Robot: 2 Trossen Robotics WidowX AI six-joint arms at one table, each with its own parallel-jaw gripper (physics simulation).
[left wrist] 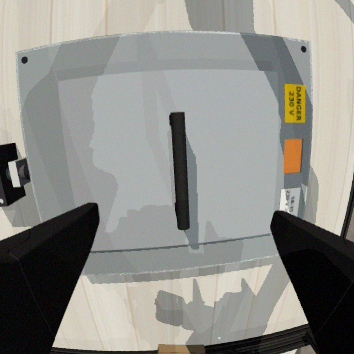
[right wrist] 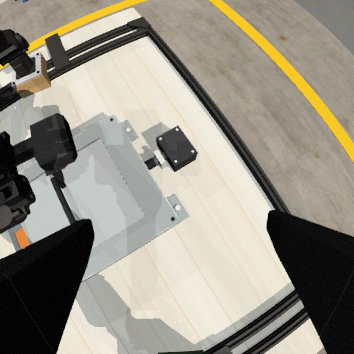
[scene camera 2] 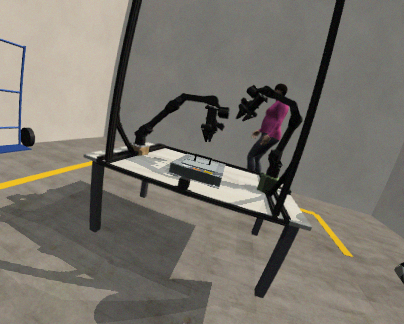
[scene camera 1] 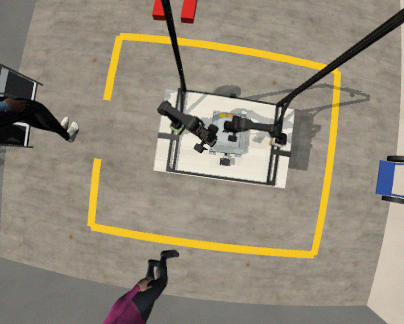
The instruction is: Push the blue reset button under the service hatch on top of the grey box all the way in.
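The grey box sits on the table. Its hatch lies flat in the top, with a black bar handle standing on it. The blue reset button does not show in any view. My left gripper is open and empty, pointing down above the hatch. My right gripper is open and empty, raised at the box's side and tilted down toward the table.
A small black block with a light plunger-like part stands beside the box. Yellow and orange labels are on the box's opposite rim. My left arm's wrist hangs over the box. Black frame posts rise at the table's ends.
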